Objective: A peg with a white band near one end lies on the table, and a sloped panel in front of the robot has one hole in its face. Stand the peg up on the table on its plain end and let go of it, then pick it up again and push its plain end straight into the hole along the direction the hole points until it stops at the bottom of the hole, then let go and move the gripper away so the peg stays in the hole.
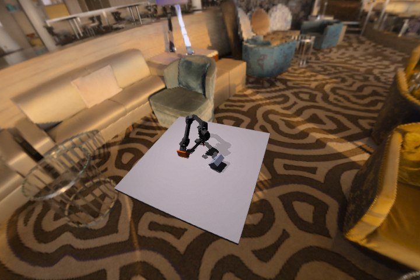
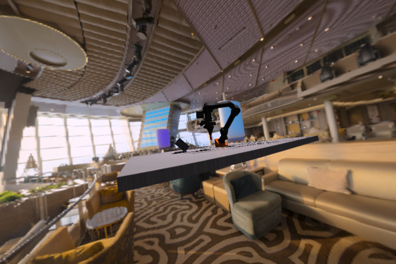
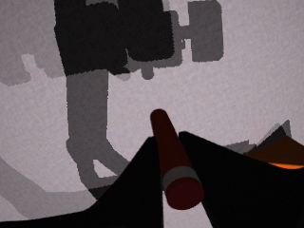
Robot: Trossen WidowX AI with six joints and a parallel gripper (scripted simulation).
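The sloped panel is 200 mm ahead of my gripper tip, 170 mm to the right of it and 50 mm below it. From my gripper tip the other things lie so: red peg 20 mm above.
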